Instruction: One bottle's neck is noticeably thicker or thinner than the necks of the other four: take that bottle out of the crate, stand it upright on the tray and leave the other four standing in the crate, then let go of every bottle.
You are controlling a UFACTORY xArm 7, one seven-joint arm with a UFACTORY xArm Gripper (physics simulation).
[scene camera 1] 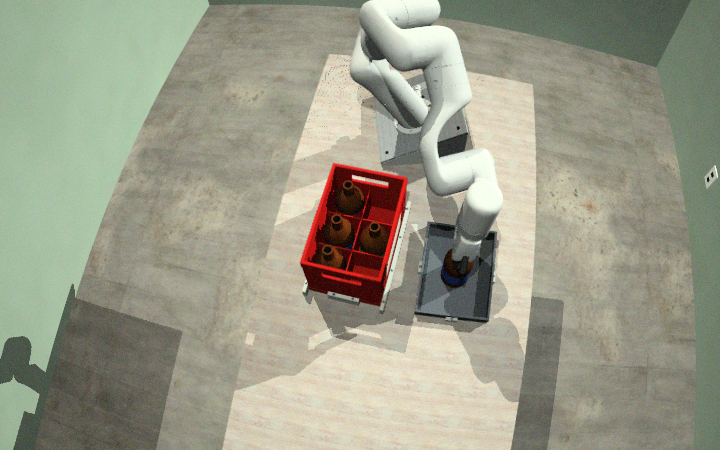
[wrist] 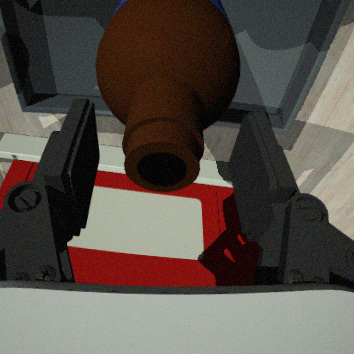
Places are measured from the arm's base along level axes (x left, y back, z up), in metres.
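Pixels of known places: gripper, fingertip midpoint: [wrist: 167,132]; arm's base at its link origin: [scene camera 1: 414,116].
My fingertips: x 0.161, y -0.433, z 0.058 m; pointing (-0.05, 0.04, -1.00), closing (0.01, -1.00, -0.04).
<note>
Ahead of a thing's pixels: the offset from my fingertips to its top centre. "spot": to the spot under its first point. Level surfaces: height alone.
A brown bottle @[dx +0.004, dy +0.002, dz +0.023 m] [scene camera 1: 455,275] [wrist: 167,65] with a blue band stands upright, as far as I can tell, on the grey tray [scene camera 1: 475,306] [wrist: 270,75]. My gripper [scene camera 1: 463,263] [wrist: 167,132] is open around its neck, with a gap on each side in the wrist view. The red crate @[dx -0.253, dy +0.032, dz +0.039 m] [scene camera 1: 324,284] [wrist: 150,272] holds a brown bottle @[dx -0.290, dy +0.126, dz +0.026 m] [scene camera 1: 348,200] at back left, another bottle @[dx -0.299, dy +0.031, dz +0.026 m] [scene camera 1: 338,232] at middle left, a third bottle @[dx -0.208, dy +0.025, dz +0.026 m] [scene camera 1: 373,241] at middle right and one more bottle @[dx -0.303, dy -0.050, dz +0.026 m] [scene camera 1: 331,258] at front left. The back right and front right compartments hold no bottle.
White brackets @[spot: dx -0.260, dy -0.115, dz -0.108 m] [scene camera 1: 344,298] run along the crate's base. The tray stands to the right of the crate on the pale wooden table @[dz -0.136 m] [scene camera 1: 371,397], with a gap between them. The robot's base plate [scene camera 1: 395,148] is behind them.
</note>
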